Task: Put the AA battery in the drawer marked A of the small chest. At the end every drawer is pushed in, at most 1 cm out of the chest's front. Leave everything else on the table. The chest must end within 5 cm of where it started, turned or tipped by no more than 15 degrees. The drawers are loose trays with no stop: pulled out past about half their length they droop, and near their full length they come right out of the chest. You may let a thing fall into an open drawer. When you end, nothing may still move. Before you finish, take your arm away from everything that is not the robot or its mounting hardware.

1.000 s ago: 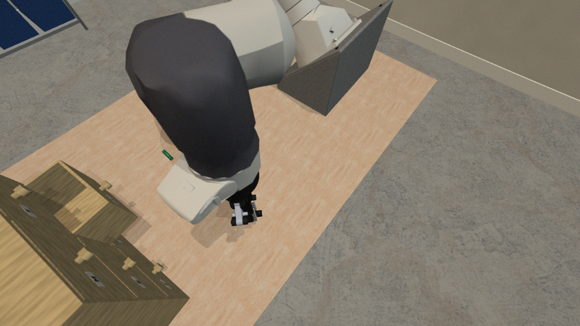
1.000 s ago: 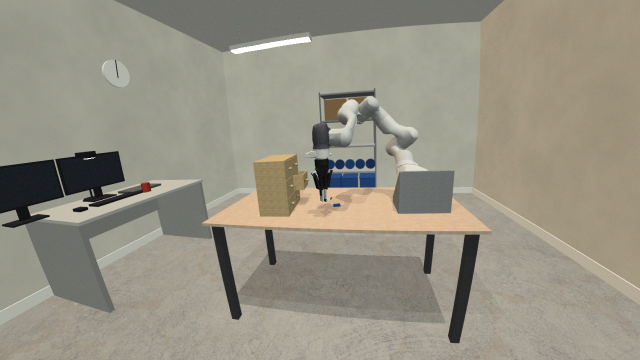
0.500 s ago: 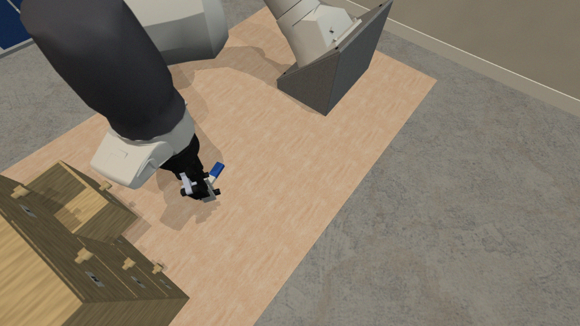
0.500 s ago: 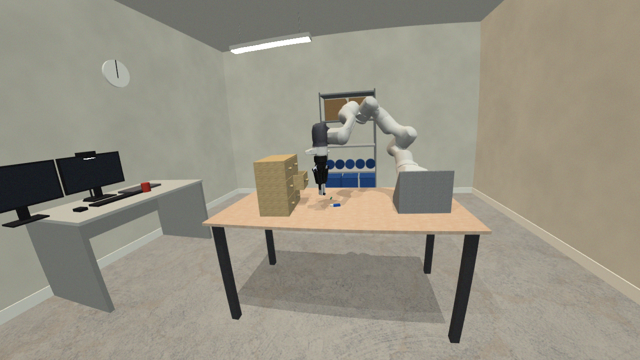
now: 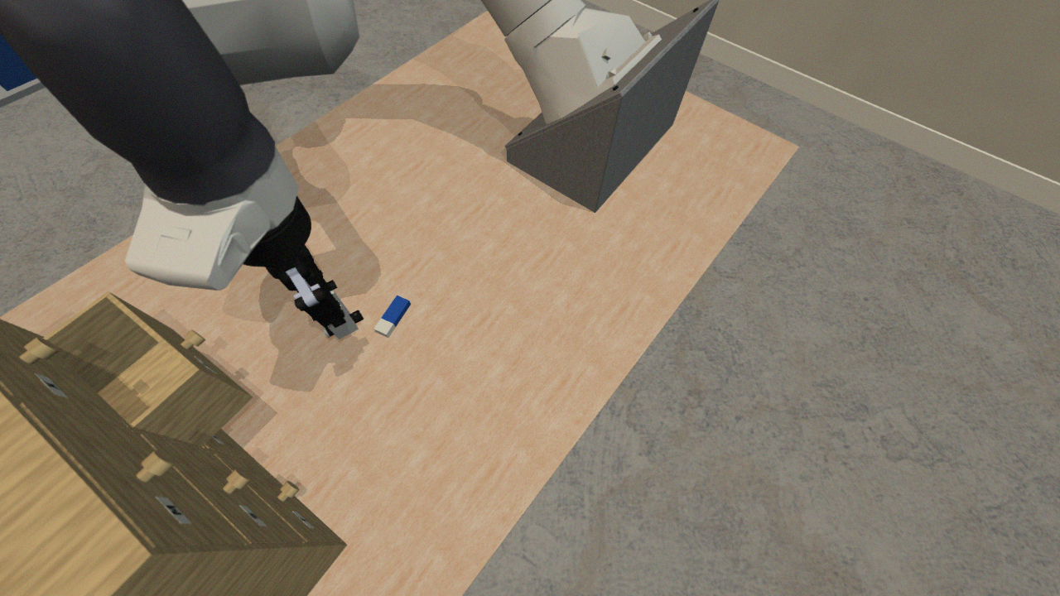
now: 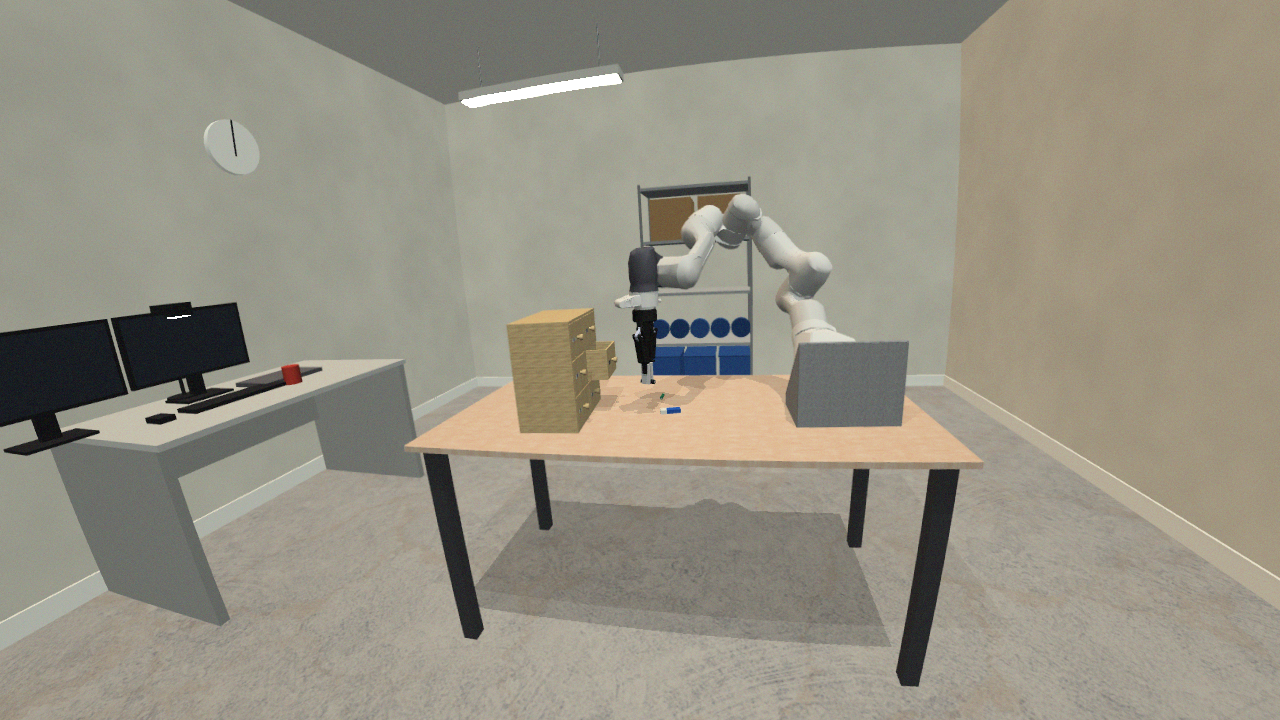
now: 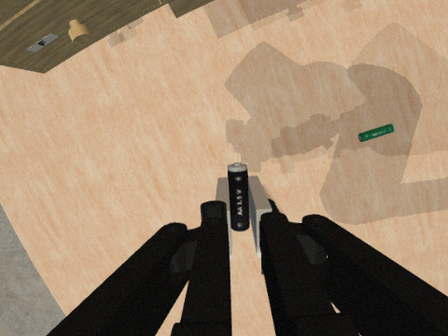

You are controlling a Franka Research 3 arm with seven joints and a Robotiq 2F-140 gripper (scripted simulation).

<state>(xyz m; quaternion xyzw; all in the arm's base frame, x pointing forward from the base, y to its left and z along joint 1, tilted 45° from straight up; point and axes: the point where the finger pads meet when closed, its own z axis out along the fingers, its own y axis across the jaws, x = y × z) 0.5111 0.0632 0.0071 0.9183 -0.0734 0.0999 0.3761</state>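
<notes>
My gripper is now 130 mm above the white eraser, 60 mm past it and 20 mm to the left of it. Also, from my hand: black AA battery: 30 mm below; thin green stick: 170 mm to the right, 130 mm below.
</notes>
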